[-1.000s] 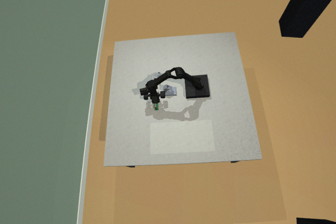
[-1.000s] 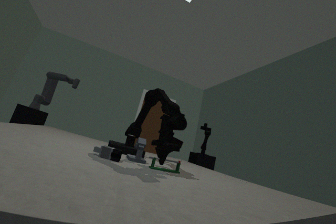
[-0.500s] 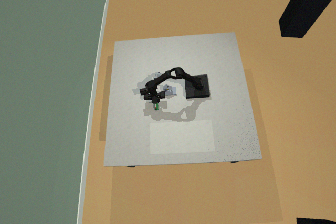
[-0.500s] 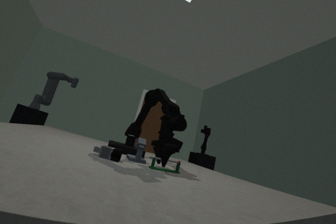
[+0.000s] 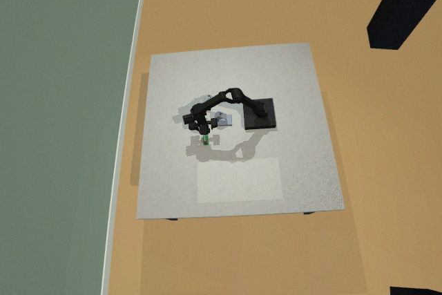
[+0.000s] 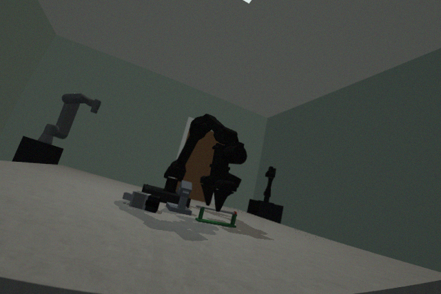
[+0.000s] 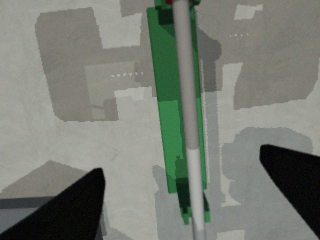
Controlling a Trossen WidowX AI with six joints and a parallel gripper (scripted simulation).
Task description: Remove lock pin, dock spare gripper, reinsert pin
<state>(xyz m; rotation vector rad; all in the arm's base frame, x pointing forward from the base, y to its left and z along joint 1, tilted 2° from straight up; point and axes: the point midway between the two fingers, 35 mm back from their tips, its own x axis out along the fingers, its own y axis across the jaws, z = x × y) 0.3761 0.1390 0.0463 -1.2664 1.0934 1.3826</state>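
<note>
My gripper tip is 2 cm to the right of the green rack and 2 cm above it. Round my gripper tip: spare gripper: 23 cm to the right, 2 cm below, 2 cm ahead; grey mount socket: 10 cm to the right, 10 cm behind, 1 cm above.
</note>
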